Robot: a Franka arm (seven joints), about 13 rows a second.
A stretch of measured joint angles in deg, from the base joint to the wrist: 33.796 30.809 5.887 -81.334 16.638 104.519 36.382; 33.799 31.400 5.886 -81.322 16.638 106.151 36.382; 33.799 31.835 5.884 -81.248 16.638 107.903 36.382; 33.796 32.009 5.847 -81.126 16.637 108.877 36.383; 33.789 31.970 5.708 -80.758 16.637 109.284 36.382; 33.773 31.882 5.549 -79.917 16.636 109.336 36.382; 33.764 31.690 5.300 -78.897 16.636 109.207 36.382; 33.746 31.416 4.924 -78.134 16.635 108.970 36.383; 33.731 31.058 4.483 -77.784 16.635 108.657 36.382; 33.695 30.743 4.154 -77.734 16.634 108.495 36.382; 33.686 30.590 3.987 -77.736 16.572 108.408 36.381; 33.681 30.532 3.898 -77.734 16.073 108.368 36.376; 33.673 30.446 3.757 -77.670 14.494 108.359 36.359; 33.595 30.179 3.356 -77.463 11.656 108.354 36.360; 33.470 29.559 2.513 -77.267 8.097 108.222 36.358; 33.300 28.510 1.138 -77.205 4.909 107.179 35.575; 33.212 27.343 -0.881 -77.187 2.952 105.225 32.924; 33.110 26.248 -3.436 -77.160 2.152 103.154 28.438
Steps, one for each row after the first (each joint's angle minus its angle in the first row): 0.003 0.591 -0.001 0.012 0.000 1.632 0.000; 0.003 1.026 -0.003 0.086 0.000 3.384 0.000; 0.000 1.200 -0.040 0.208 -0.001 4.358 0.001; -0.007 1.161 -0.179 0.576 -0.001 4.765 0.000; -0.023 1.073 -0.338 1.417 -0.002 4.817 0.000; -0.032 0.881 -0.587 2.437 -0.002 4.688 0.000; -0.050 0.607 -0.963 3.200 -0.003 4.451 0.001; -0.065 0.249 -1.404 3.550 -0.003 4.138 0.000; -0.101 -0.066 -1.733 3.600 -0.004 3.976 0.000; -0.110 -0.219 -1.900 3.598 -0.066 3.889 -0.001; -0.115 -0.277 -1.989 3.600 -0.565 3.849 -0.006; -0.123 -0.363 -2.130 3.664 -2.144 3.840 -0.023; -0.201 -0.630 -2.531 3.871 -4.982 3.835 -0.022; -0.326 -1.250 -3.374 4.067 -8.541 3.703 -0.024; -0.496 -2.299 -4.749 4.129 -11.729 2.660 -0.807; -0.584 -3.466 -6.768 4.147 -13.686 0.706 -3.458; -0.686 -4.561 -9.323 4.174 -14.486 -1.365 -7.944
